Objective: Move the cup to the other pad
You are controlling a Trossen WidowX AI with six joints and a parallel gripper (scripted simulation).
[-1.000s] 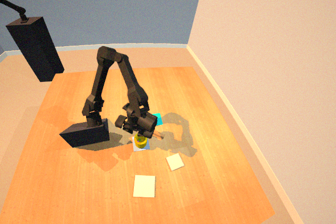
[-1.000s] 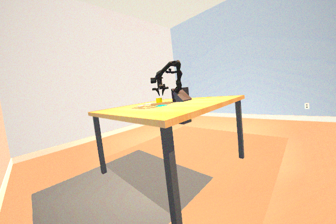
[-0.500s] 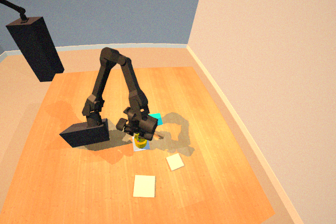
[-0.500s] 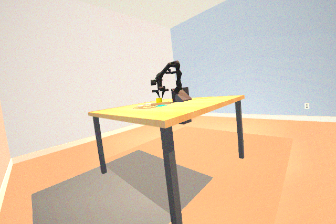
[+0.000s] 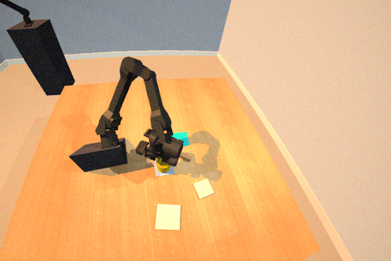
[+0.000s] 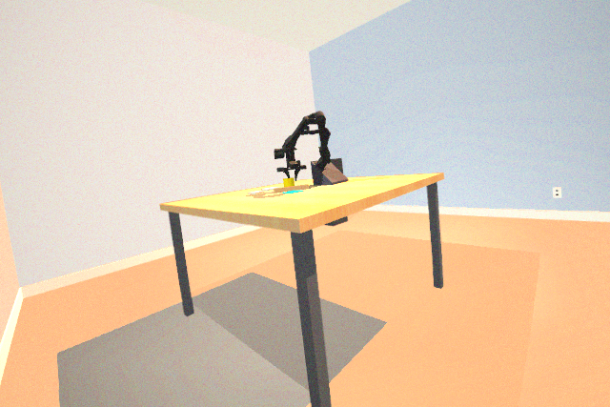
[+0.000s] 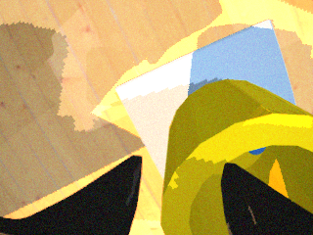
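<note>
Now: gripper tip 14 cm to the right of the cyan pad, 13 cm short of it and 6 cm above it. From my gripper tip the other things lie so: wooden stick: 7 cm to the left, 7 cm ahead, 4 cm below; yellow cup: 2 cm ahead, 1 cm to the right, 1 cm below.
</note>
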